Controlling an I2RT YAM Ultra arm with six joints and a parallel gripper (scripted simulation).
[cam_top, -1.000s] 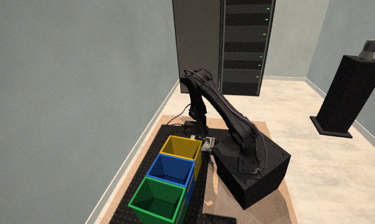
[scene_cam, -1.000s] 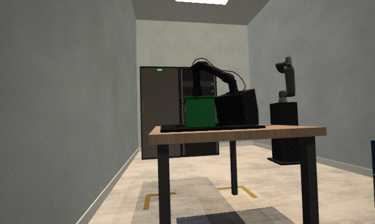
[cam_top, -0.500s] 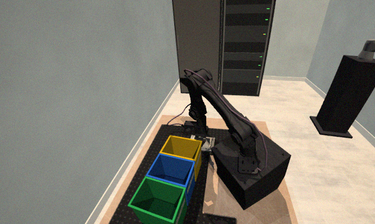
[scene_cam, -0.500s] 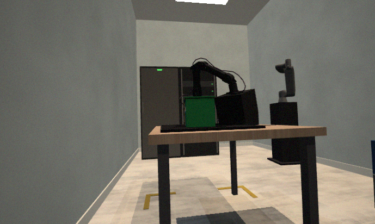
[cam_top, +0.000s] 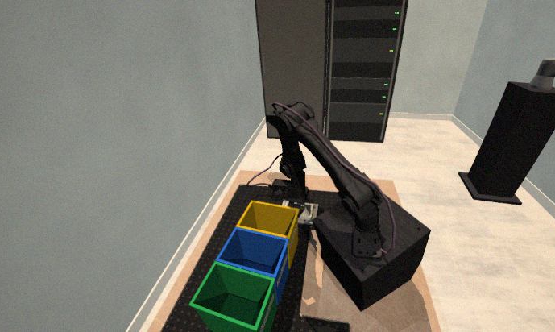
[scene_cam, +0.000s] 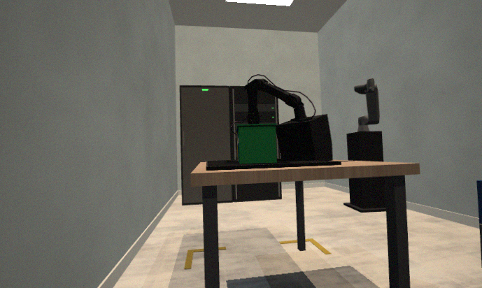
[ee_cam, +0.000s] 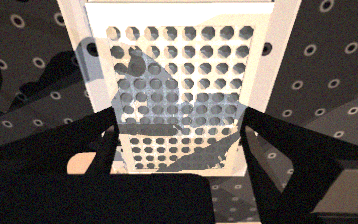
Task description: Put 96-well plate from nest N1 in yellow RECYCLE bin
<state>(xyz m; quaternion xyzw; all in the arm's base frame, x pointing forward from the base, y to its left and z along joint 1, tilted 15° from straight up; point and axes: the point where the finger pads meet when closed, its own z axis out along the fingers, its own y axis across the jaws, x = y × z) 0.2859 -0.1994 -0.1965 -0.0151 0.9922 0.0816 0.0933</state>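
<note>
My gripper is now 20 mm above the plate nest N1. Round my hand: yellow bin (210 mm to the left, 60 mm ahead, 60 mm above); then blue bin (350 mm to the left, 60 mm ahead, 60 mm above); then white 96-well plate (10 mm below).
</note>
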